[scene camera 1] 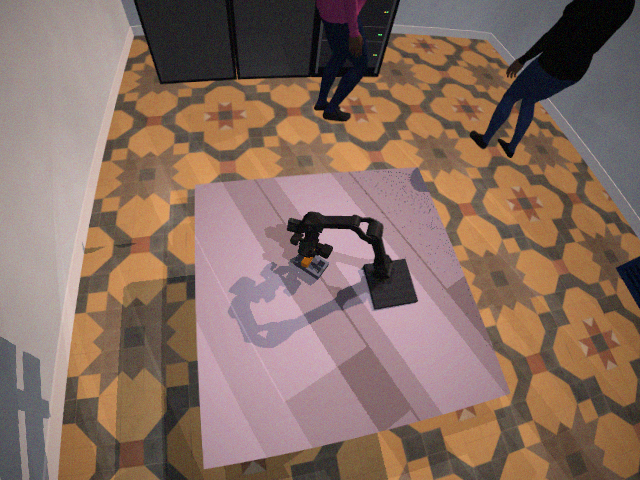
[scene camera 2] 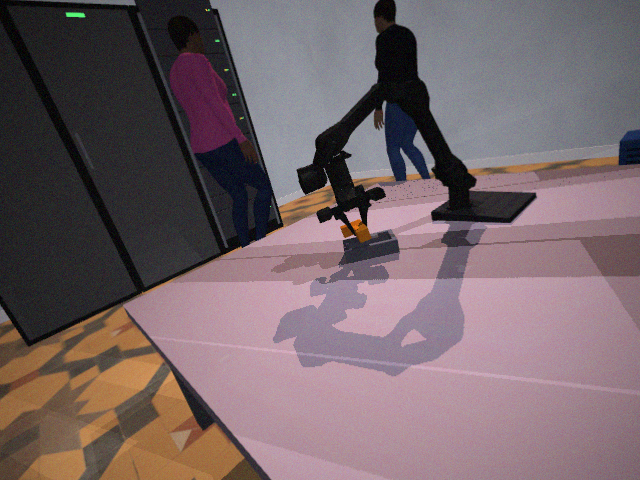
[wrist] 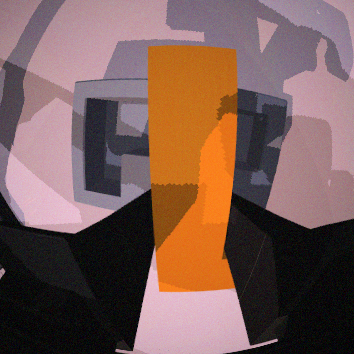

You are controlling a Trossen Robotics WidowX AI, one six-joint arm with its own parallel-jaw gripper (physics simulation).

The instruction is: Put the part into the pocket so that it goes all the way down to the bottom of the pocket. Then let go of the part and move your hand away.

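Places are measured from the arm's base along level axes (x ahead, y left, z up), in millimetres.
Pixels of known places: gripper, fingertip midpoint: [wrist: 186,195]; arm's base, link origin: [scene camera 1: 380,273] [scene camera 2: 459,205].
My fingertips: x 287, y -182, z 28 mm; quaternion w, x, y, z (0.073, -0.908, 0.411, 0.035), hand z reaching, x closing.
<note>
Ahead of a thing's pixels: the offset from my fingertips to its middle. Level surfaces: height alone.
The orange part @[dx +19, dy -5, dz +12 mm] [scene camera 1: 306,261] [scene camera 2: 363,234] [wrist: 192,115] is a long block, held between the fingers of my gripper [scene camera 1: 309,253] [scene camera 2: 358,225] [wrist: 186,195], which is shut on it. The grey pocket block @[dx +5, dy +23, dz -34 mm] [scene camera 1: 311,273] [scene camera 2: 373,252] [wrist: 78,150] stands on the table under the part. In the wrist view the part runs crosswise over the pocket's opening, which shows on both sides of it. The part is outside the pocket, at or above the rim; I cannot tell whether it touches. It hides the middle of the pocket block in the wrist view.
The arm's dark base plate [scene camera 1: 394,290] [scene camera 2: 485,206] stands on the pink table top @[dz -52 mm] [scene camera 1: 242,403] [scene camera 2: 465,423], to the right of the pocket block. Shadows of the arm cross the table. Two people [scene camera 1: 338,56] [scene camera 2: 206,113] and dark cabinets [scene camera 1: 186,36] [scene camera 2: 103,129] are beyond the table.
</note>
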